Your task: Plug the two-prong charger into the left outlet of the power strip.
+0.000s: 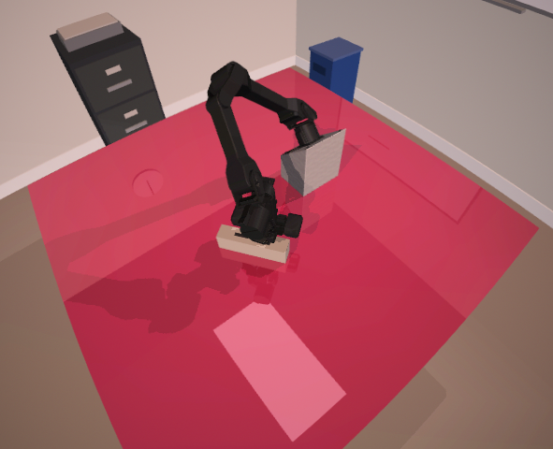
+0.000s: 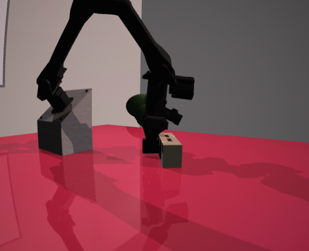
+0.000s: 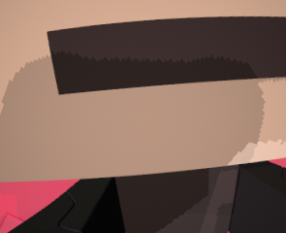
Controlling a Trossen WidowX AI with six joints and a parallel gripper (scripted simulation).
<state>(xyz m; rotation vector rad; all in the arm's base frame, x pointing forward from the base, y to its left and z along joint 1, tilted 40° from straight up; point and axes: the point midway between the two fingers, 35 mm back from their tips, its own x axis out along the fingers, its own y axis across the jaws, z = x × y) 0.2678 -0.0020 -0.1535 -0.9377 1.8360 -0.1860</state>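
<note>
My gripper tip is now 10 mm to the right of the charger, 10 mm below it and 10 mm short of it.
</note>
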